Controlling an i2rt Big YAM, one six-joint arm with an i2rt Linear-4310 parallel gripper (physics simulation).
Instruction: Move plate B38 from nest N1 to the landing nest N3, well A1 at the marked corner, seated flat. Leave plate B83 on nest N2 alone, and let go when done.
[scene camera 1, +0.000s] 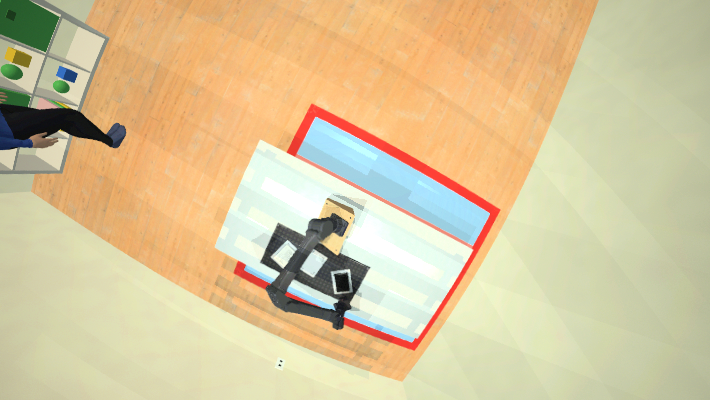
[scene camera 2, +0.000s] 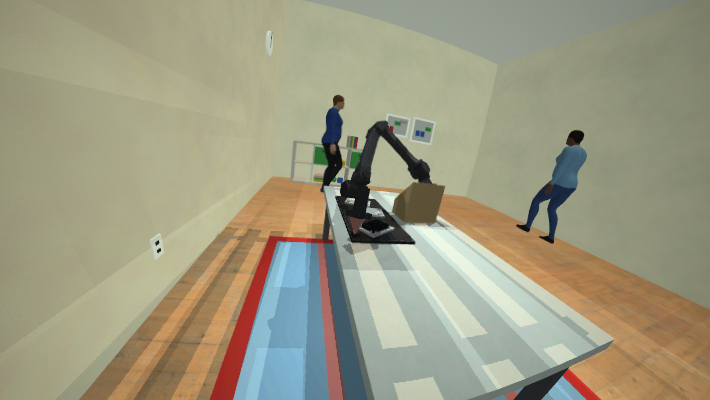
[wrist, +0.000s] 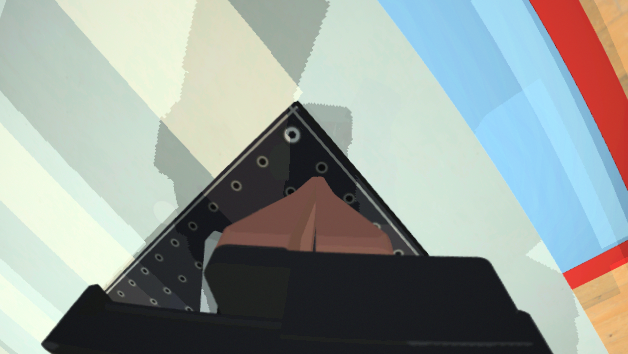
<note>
My gripper (wrist: 317, 186) is shut, with nothing in its grasp. I also see a nest (wrist: 208, 304).
</note>
